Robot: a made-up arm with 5 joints.
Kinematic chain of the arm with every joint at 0, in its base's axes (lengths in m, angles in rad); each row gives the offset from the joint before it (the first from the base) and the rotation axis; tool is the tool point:
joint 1: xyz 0 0 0.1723 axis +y
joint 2: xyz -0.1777 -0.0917 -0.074 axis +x
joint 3: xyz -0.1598 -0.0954 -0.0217 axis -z
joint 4: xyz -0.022 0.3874 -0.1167 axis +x
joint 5: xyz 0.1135 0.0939 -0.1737 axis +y
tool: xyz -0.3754 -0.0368 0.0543
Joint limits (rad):
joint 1: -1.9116..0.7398
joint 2: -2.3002..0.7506
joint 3: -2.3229..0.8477
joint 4: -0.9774..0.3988
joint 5: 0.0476..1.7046
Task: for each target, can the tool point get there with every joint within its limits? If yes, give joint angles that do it. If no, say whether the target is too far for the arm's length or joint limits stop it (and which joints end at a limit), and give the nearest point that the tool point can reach.
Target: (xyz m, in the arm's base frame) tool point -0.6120 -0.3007 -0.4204
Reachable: yes | joints -0.6097 -0.6399 -1.1121 -0.3144 0.2765
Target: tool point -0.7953 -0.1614 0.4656
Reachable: yes | joints 0.3942 -0.8857 -1.2992 -0.4046 0.8464
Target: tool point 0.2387 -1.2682 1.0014
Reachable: no: too far | nearest point -0.1551 -0.6291 0.7377 | short by 0.796 m
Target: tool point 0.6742 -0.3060 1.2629
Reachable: no: joint limits stop it (at a limit: joint 1, joint 3, joint 5) | nearest point 0.0262 -0.1966 0.9321 | short by 0.736 m
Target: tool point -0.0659 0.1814 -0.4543
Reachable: yes | joints -1.0895 -0.4244 -0.2069 -0.0636 0.7055
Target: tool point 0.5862 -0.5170 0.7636
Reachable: no: joint limits stop it (at a limit: joint 1, joint 4, joint 5) | nearest point 0.3665 -0.2992 0.3473 | short by 0.519 m
